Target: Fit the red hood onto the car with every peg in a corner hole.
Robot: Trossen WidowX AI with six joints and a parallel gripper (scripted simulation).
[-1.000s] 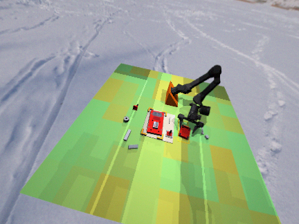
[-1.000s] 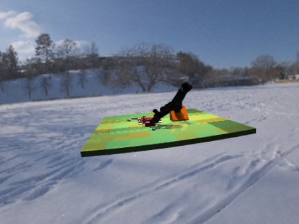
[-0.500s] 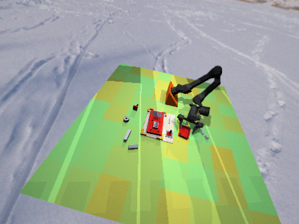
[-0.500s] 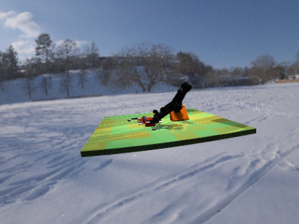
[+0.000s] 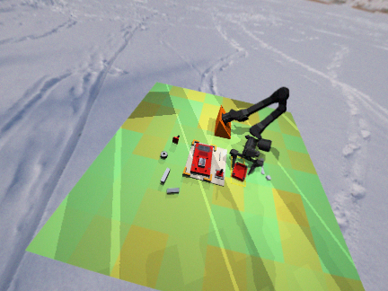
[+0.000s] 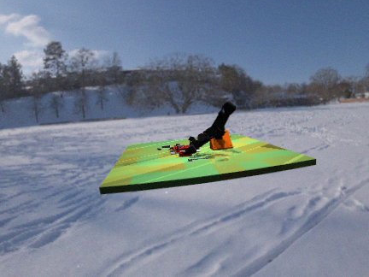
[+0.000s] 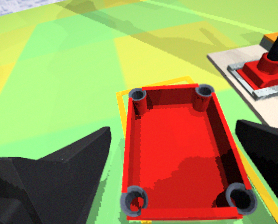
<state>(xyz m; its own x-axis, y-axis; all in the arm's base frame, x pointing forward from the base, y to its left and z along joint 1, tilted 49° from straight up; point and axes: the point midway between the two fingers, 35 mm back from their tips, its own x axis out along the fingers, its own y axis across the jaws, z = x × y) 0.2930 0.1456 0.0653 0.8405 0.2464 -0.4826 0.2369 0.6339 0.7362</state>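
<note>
Now: gripper tip 40 mm short of the grey socket, 120 mm to the left of it and 10 mm below it. Also, from my gripper tip: white jig 20 mm behind, 210 mm to the right, 10 mm below; red hood 10 mm behind, 10 mm below; grey pin 90 mm behind, 150 mm to the left, 20 mm below.
</note>
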